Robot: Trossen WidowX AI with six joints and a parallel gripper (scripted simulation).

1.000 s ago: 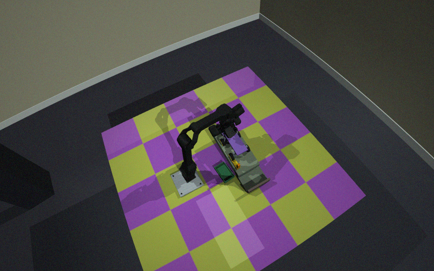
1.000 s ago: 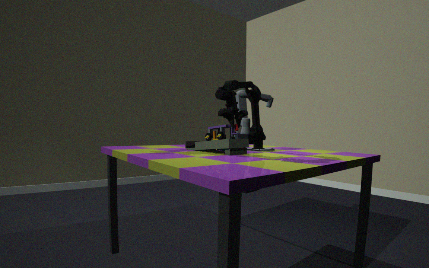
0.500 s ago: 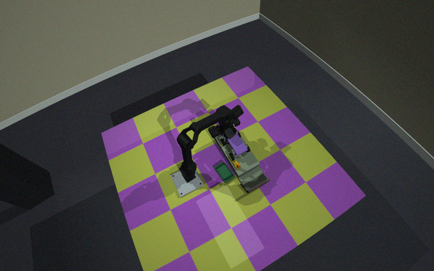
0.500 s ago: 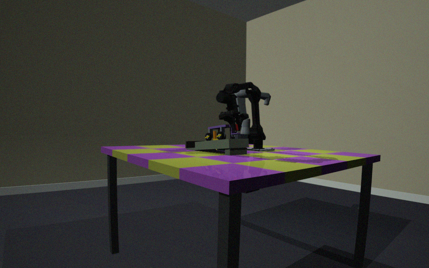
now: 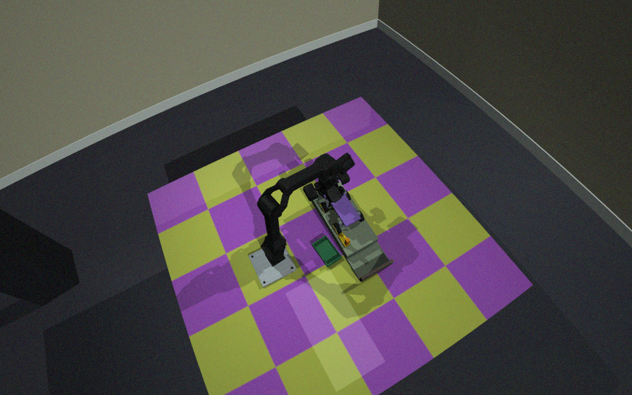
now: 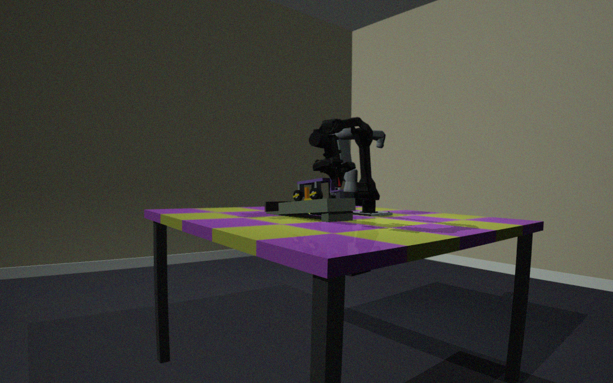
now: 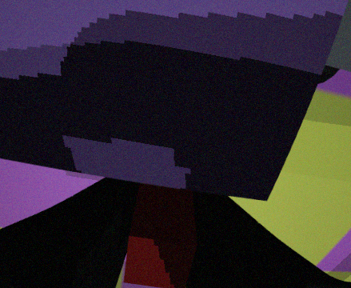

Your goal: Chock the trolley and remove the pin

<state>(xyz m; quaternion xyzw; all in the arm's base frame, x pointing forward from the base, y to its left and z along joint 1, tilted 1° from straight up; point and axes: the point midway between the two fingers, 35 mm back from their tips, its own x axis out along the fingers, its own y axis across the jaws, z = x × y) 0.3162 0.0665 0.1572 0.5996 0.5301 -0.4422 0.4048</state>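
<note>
Now: the green tray 130 mm behind my gripper tip, 180 mm to the right of it and 140 mm below it. The rest, counted from my gripper tip: red-headed stop pin right at my gripper tip; then purple trolley 10 mm ahead, 110 mm to the right, 20 mm below; then yellow chock 60 mm behind, 210 mm to the right, 50 mm below.
</note>
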